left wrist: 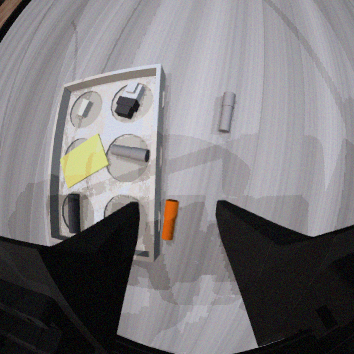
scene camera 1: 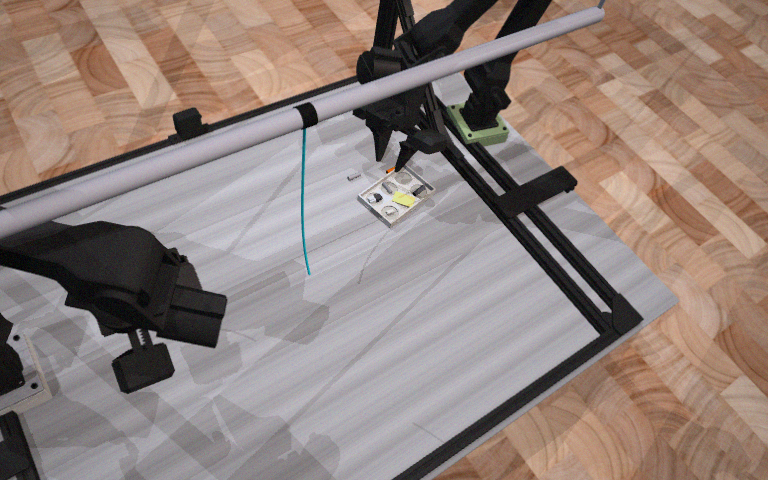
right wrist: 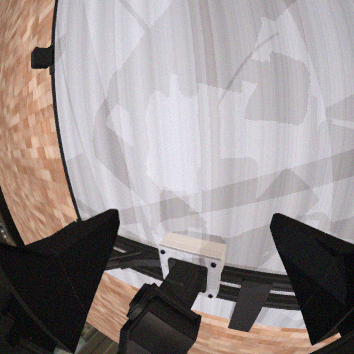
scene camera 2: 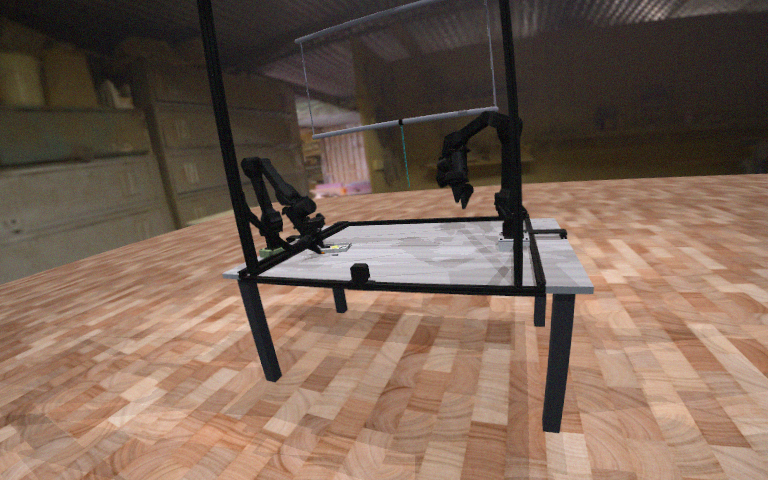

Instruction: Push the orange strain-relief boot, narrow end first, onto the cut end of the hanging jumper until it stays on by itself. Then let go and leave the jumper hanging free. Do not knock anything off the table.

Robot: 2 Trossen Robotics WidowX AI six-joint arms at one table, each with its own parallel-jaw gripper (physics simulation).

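Frame: origin at the left arm's base, x ahead, y left, z up, level; metres.
Where they show: left gripper, between the fingertips: [left wrist: 177,208] [scene camera 1: 387,166] [scene camera 2: 322,250]; right gripper, between the fingertips: [right wrist: 198,220] [scene camera 2: 460,206]; left arm's base, origin of its link: [scene camera 1: 478,118] [scene camera 2: 274,247]; right arm's base, origin of its link: [right wrist: 187,274] [scene camera 2: 513,236].
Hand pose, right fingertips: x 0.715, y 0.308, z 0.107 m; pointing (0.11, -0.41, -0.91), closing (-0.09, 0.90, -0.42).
Things, the pixels of their top centre, and the offset from my right fingertips. "pt": a spot on its surface instead.
- orange boot, centre of its top: [left wrist: 168,220] [scene camera 1: 392,168] dy -0.245, dx -0.497, dz -0.132 m
- teal jumper, a spot on its surface: [scene camera 1: 303,198] [scene camera 2: 404,153] pt dy +0.028, dx -0.226, dz +0.208 m
- shallow tray, centre of its top: [left wrist: 92,155] [scene camera 1: 397,191] [scene camera 2: 333,246] dy -0.183, dx -0.483, dz -0.125 m
- yellow note, centre of its top: [left wrist: 81,160] [scene camera 1: 403,199] dy -0.170, dx -0.492, dz -0.134 m
- grey sleeve, centre of its top: [left wrist: 227,108] [scene camera 1: 354,174] dy -0.248, dx -0.421, dz -0.132 m
The orange boot [scene camera 1: 390,169] [left wrist: 170,220] lies on the table beside the tray wall, its slightly narrower end toward the bottom of the left wrist view. My left gripper [scene camera 1: 389,165] [left wrist: 177,208] is low over it, fingers apart, with the boot between them and nearer the picture-left finger; a gap shows on each side. The teal jumper [scene camera 1: 303,198] [scene camera 2: 404,158] hangs from the bar, its cut end bare and free. My right gripper [scene camera 2: 462,203] [right wrist: 198,220] is open and empty, high above the table, well away from the jumper.
The shallow tray [scene camera 1: 373,213] [left wrist: 159,125] holds grey, black and white parts and a yellow note [scene camera 1: 403,198] [left wrist: 85,160]. A grey sleeve [scene camera 1: 353,177] [left wrist: 227,112] lies beside it. The bar [scene camera 1: 226,140] [scene camera 2: 362,129] crosses above the table. Black frame rails edge the table.
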